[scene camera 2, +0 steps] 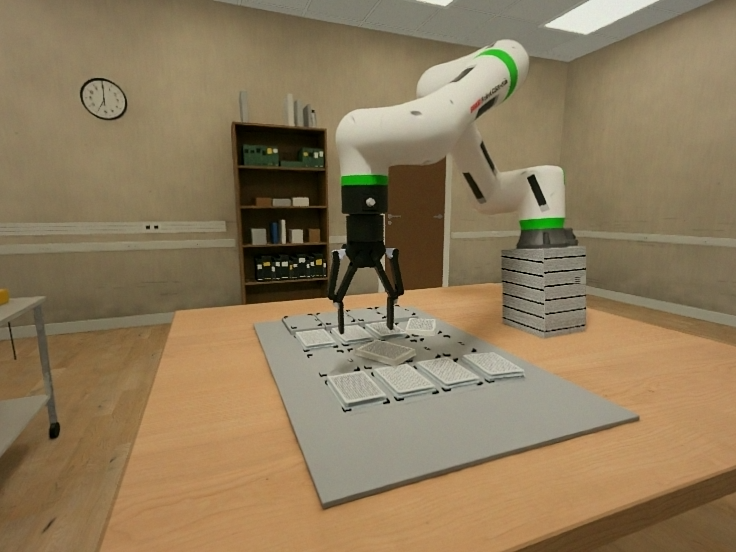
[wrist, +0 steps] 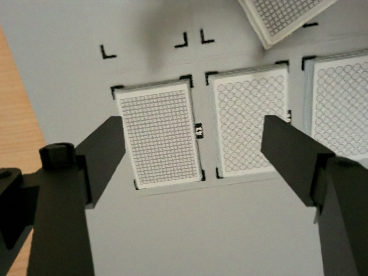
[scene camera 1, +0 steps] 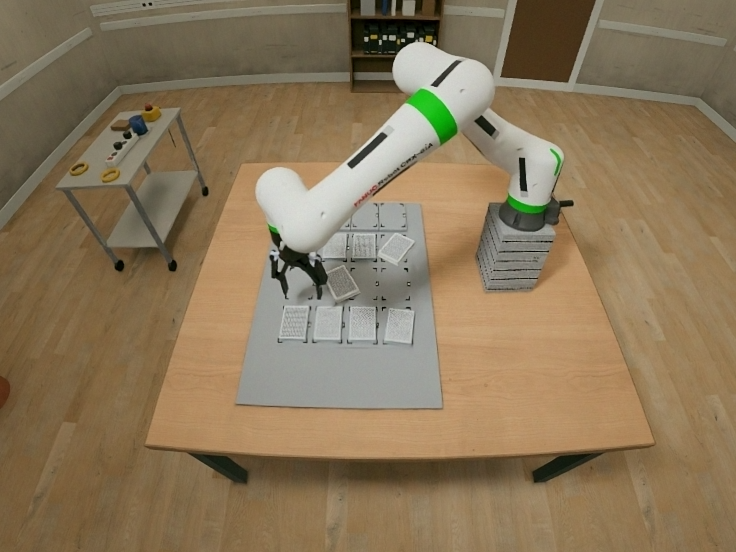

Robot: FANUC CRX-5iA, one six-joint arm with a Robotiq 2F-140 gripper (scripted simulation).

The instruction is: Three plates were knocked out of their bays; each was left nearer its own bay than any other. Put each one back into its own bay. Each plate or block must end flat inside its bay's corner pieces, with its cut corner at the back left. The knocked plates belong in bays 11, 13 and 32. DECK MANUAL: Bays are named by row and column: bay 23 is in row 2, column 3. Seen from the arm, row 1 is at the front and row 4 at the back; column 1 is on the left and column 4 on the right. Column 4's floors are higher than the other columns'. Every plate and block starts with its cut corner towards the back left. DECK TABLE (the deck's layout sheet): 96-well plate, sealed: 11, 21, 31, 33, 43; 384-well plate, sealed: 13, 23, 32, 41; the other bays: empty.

Labels:
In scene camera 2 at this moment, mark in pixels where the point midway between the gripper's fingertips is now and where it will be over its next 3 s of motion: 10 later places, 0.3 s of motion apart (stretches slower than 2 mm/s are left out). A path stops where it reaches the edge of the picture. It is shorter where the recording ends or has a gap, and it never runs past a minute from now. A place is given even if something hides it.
The gripper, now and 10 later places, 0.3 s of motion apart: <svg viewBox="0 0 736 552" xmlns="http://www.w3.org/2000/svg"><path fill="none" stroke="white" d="M366 330L381 332L395 335L409 337L422 339L436 341L449 342L462 345L475 347L487 348L492 349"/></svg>

